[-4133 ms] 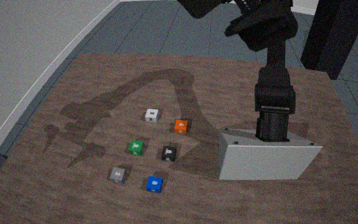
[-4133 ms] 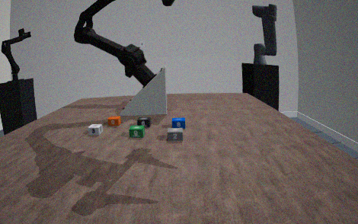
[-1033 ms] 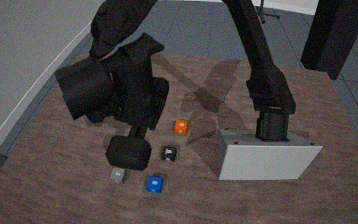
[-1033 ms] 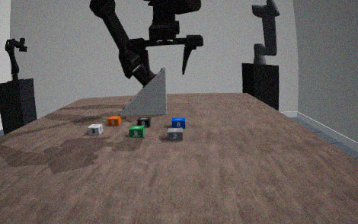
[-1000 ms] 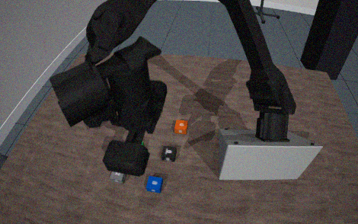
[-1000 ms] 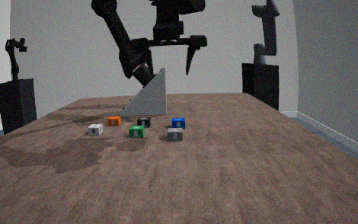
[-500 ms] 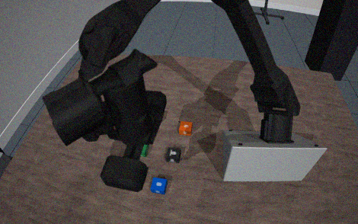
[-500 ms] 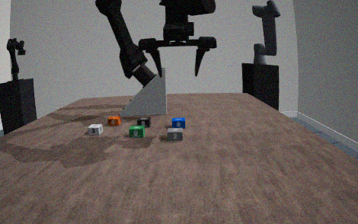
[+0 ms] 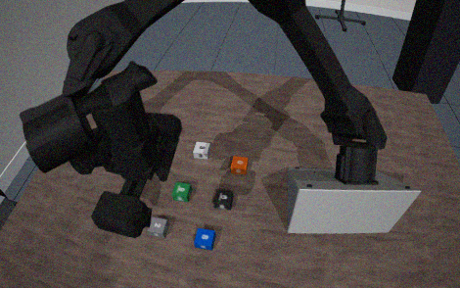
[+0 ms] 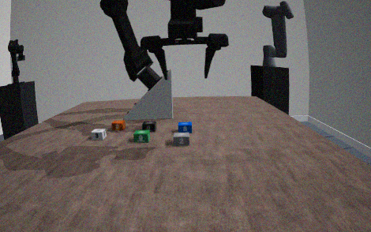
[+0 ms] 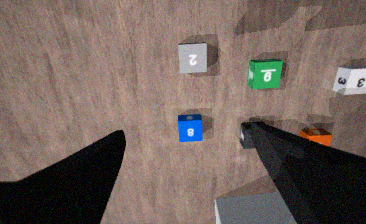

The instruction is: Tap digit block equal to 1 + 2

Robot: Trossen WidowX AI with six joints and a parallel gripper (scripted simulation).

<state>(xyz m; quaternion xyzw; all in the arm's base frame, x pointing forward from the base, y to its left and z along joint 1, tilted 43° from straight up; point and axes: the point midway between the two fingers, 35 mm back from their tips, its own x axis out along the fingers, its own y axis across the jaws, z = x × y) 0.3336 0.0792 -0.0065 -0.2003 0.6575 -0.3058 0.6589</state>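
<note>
The white block lies 4 cm behind my gripper tip, 21 cm to the right of it and 12 cm below it. From my gripper tip the other things lie so: grey block (3 cm ahead, 2 cm to the right, 12 cm below); blue block (6 cm behind, 12 cm below); green block (1 cm behind, 10 cm to the right, 12 cm below).
</note>
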